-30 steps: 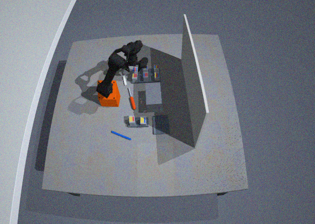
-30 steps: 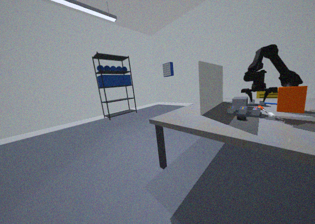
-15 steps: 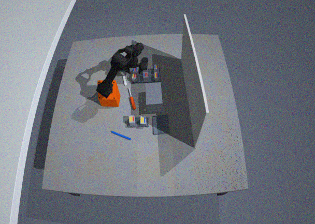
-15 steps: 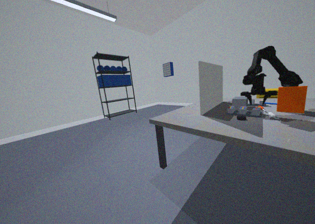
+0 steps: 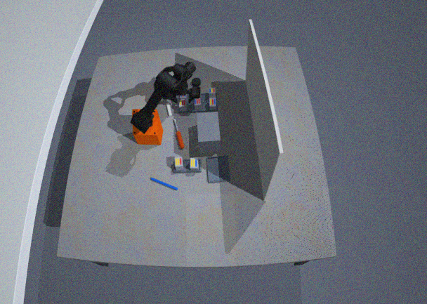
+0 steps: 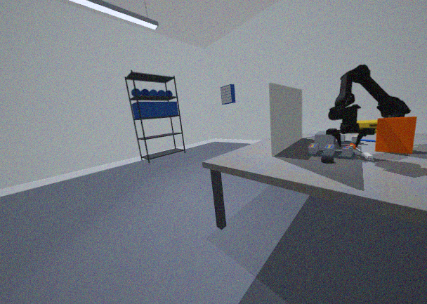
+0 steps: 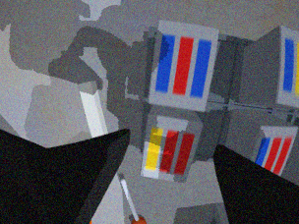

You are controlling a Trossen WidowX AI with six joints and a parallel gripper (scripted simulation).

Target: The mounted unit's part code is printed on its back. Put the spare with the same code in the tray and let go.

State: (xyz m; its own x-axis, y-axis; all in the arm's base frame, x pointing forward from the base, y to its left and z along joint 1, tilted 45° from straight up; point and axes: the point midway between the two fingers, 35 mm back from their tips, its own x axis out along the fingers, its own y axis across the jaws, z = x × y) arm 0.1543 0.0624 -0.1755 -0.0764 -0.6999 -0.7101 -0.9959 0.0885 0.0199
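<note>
Now: gripper tip right at the grey spare block. From my gripper tip the other things lie so: grey square tray (170 mm ahead, 360 mm to the right, 40 mm below); black tape roll (60 mm ahead, 170 mm to the left, 40 mm below); white cable tie bundle (80 mm behind, 10 mm to the right, 40 mm below).
</note>
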